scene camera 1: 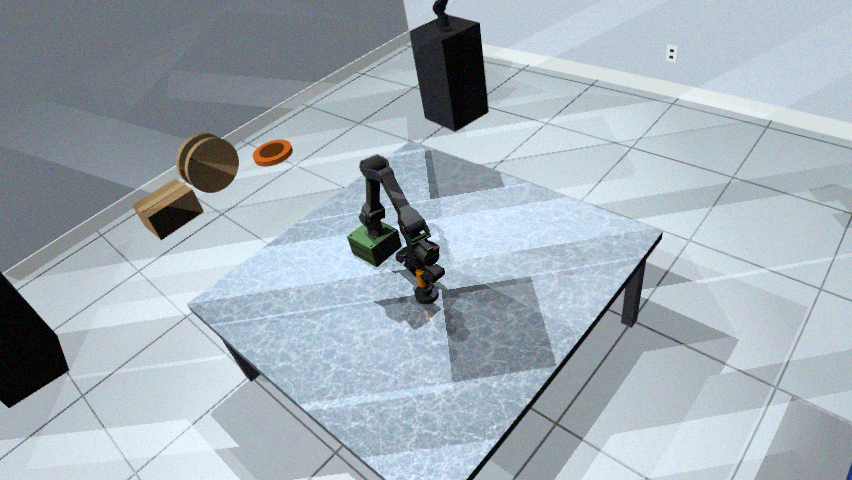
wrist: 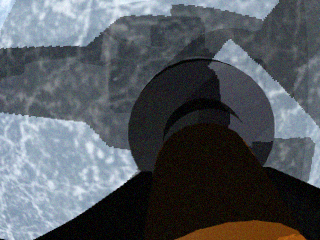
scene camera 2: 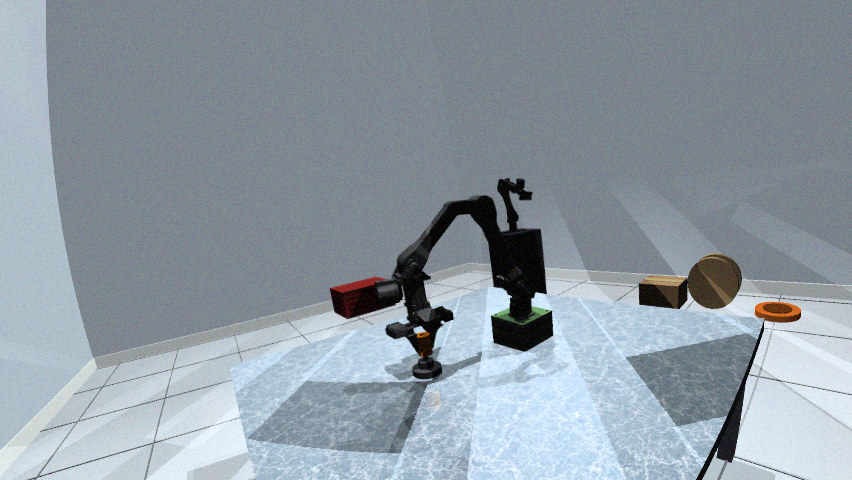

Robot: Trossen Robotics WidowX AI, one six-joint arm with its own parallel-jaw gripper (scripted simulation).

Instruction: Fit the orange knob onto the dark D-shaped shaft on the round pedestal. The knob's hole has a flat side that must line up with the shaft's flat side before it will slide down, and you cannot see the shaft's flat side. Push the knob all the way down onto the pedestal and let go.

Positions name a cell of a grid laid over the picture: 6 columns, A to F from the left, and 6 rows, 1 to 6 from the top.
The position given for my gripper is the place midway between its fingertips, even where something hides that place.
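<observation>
An orange knob is held by my gripper (scene camera 2: C5), which is visible as well in scene camera 1 (scene camera 1: C4) and in the wrist view (wrist: D5). A round dark pedestal (wrist: D3) is also in sight.
</observation>
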